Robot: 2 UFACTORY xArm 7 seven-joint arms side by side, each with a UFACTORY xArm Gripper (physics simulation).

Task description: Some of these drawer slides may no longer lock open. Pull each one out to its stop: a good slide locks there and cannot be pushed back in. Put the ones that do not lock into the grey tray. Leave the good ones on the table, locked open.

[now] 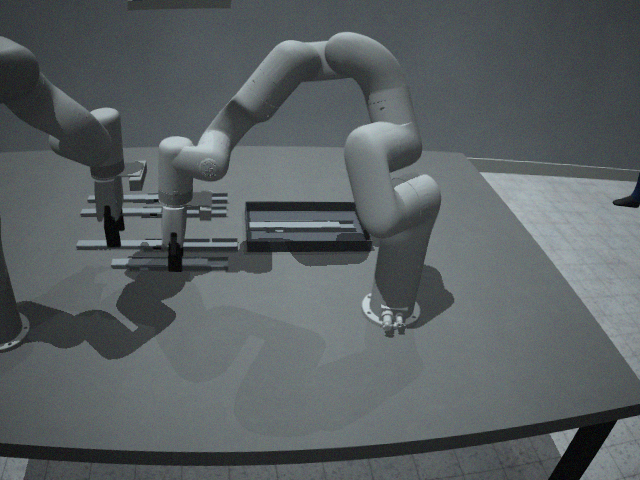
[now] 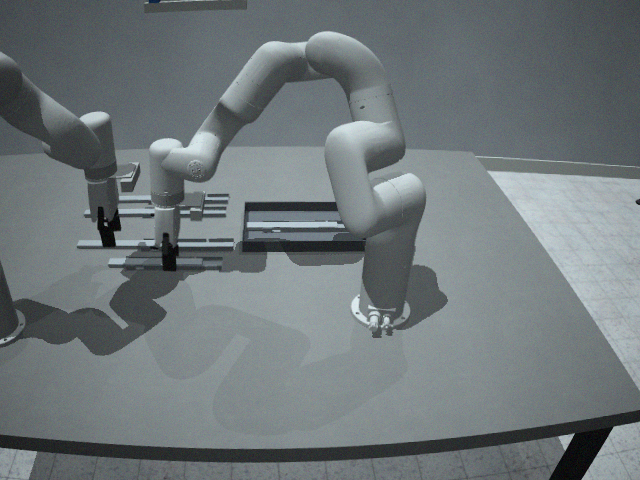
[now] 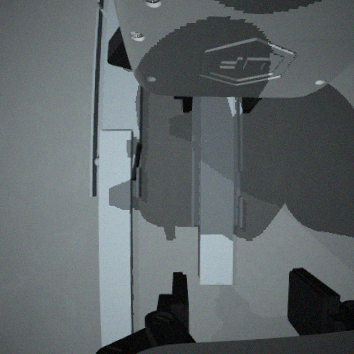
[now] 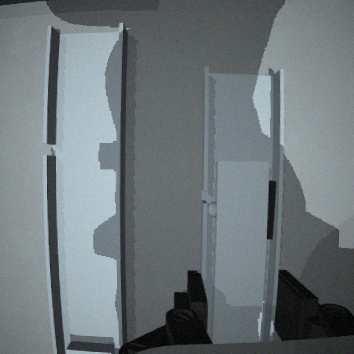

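Observation:
The front drawer slide (image 1: 206,263) (image 2: 196,262) (image 3: 216,200) (image 4: 242,225) lies on the table, with a short stretch of its inner rail showing past the left end. My right gripper (image 1: 175,263) (image 2: 169,263) (image 4: 234,295) is shut on its outer rail. My left gripper (image 1: 113,241) (image 2: 107,241) (image 3: 237,295) is open and empty, off the left end of that slide. A second slide (image 1: 98,244) (image 2: 98,244) (image 3: 116,225) (image 4: 90,200) lies behind it, drawn long. One slide (image 1: 289,225) (image 2: 294,225) lies in the grey tray (image 1: 310,245) (image 2: 305,246).
Two more slides lie parallel at the back, a nearer one (image 1: 90,212) (image 2: 93,212) and a farther one (image 1: 219,198) (image 2: 217,198), partly hidden by my arms. The tray stands right of the slides, beside the right arm's base (image 1: 395,304) (image 2: 379,304).

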